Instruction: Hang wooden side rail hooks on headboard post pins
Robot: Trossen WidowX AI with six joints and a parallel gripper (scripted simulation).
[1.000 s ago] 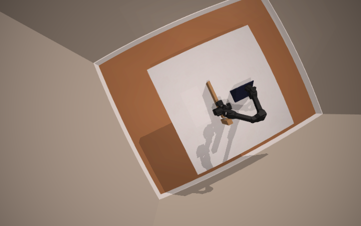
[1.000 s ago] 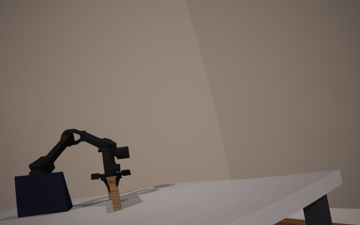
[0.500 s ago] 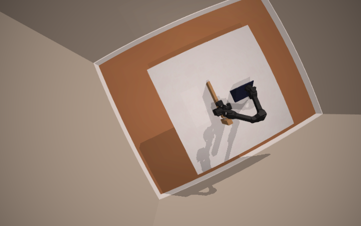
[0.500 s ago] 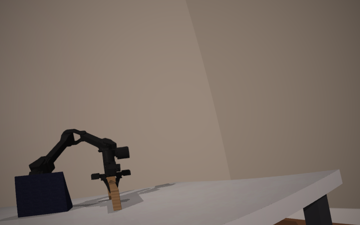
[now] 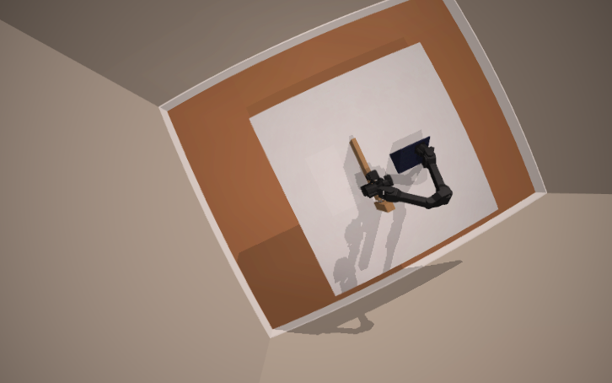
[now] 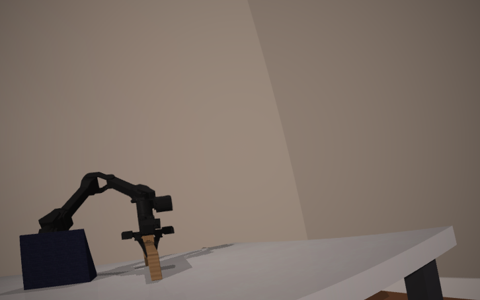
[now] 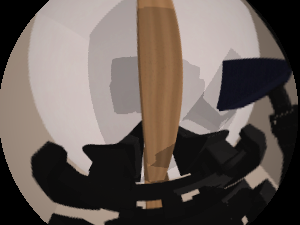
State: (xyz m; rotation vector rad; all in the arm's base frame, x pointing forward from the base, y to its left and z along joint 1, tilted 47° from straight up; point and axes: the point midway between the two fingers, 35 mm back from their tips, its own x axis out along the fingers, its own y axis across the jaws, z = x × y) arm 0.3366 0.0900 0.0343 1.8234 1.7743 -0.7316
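My gripper tip is now 130 mm to the right of the headboard post and 40 mm below it.
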